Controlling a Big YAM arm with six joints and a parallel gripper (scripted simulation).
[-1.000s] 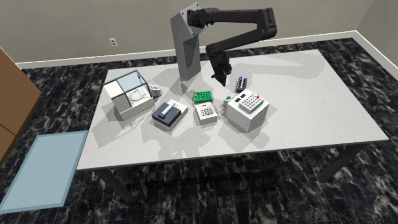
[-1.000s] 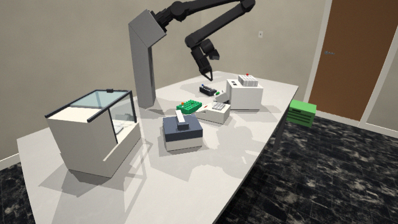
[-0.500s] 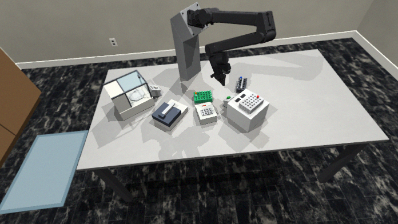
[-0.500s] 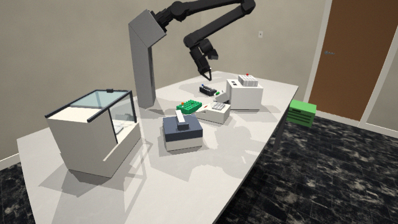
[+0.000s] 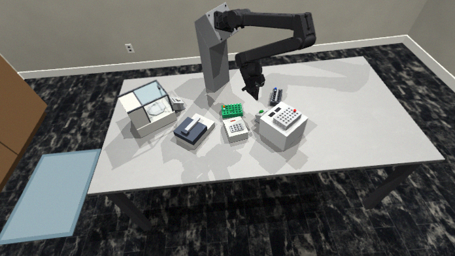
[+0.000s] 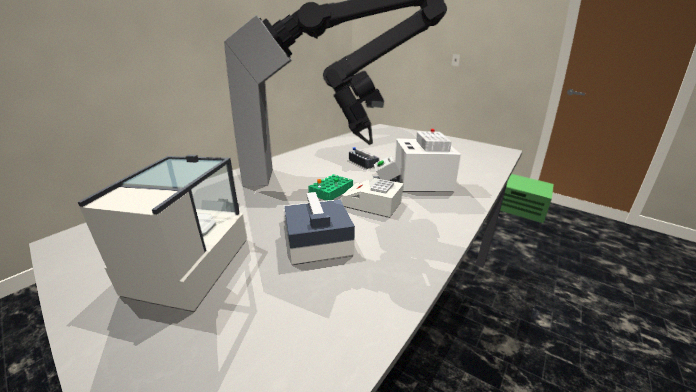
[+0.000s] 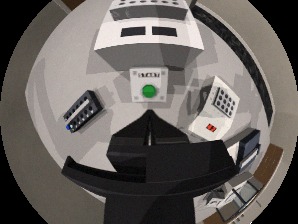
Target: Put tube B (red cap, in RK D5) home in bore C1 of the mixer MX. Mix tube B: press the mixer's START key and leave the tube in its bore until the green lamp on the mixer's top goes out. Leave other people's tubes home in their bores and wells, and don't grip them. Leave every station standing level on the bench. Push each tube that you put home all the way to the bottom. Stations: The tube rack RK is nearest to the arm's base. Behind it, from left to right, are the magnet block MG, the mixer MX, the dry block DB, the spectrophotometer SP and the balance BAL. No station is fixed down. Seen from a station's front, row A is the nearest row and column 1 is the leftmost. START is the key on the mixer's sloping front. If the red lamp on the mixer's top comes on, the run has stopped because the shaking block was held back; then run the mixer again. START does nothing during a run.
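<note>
Right now the green start key is 3 cm ahead of my hand, 3 cm to the left of it and 8 cm below it. Also, from my hand: green tube rack RK 4 cm behind, 15 cm to the right, 13 cm below; dry block DB 12 cm ahead, 13 cm to the right, 11 cm below; pale-capped tube 1 cm behind, 15 cm to the right, 12 cm below.
</note>
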